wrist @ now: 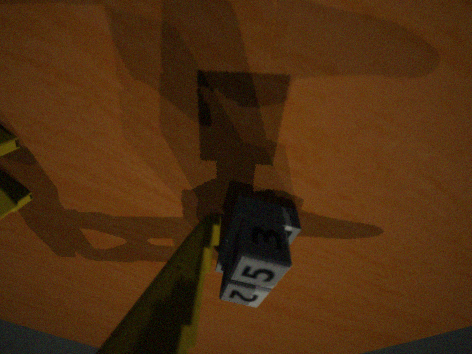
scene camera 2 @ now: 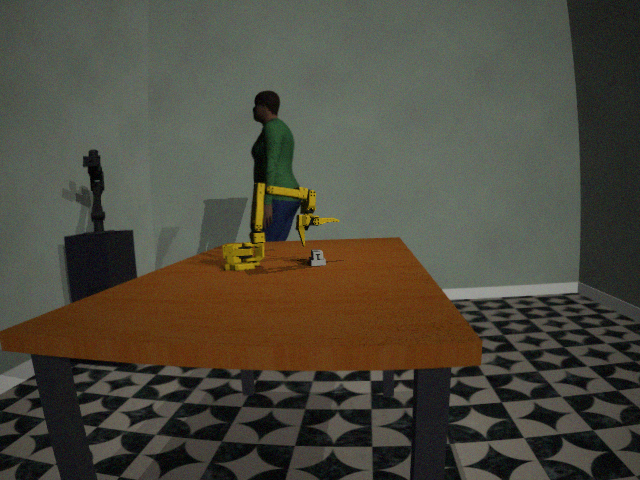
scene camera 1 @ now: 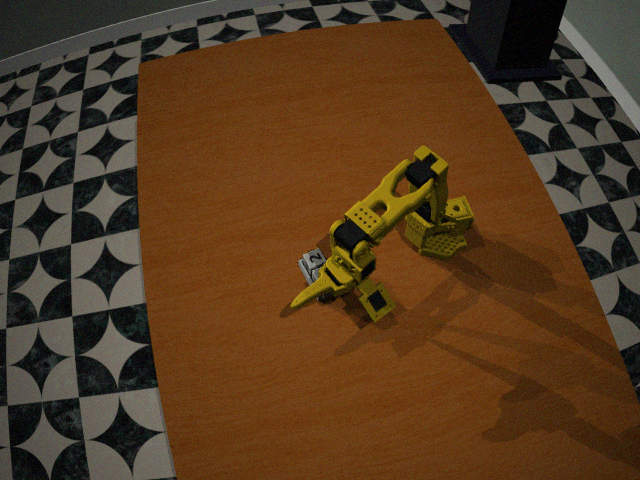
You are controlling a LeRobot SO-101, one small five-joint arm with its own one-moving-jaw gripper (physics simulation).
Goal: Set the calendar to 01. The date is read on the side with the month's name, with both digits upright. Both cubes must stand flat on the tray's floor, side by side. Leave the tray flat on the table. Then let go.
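Two pale cubes stand side by side in a small grey tray (scene camera 1: 302,267) (scene camera 2: 316,263) (wrist: 220,264) on the table. One cube (scene camera 1: 314,256) (wrist: 244,294) has a 2 on top. The other cube (wrist: 257,270) has a 5 on top and a 3 on a shaded side; my gripper mostly covers it in scene camera 1. A cube (scene camera 2: 317,254) shows a 1-like mark in scene camera 2. The month's name is not readable. My gripper (scene camera 1: 310,297) (scene camera 2: 321,233) is fully open and empty, above the tray; in the wrist view its notched fixed jaw tip lies left of the cubes.
The brown table (scene camera 1: 232,155) (scene camera 2: 248,320) carries my yellow arm base (scene camera 1: 439,232) (scene camera 2: 241,256), beside the tray. A dark pedestal (scene camera 1: 504,41) (scene camera 2: 100,263) with a black arm stands past the table. A person (scene camera 2: 276,155) stands behind it. Arm shadows cross the table.
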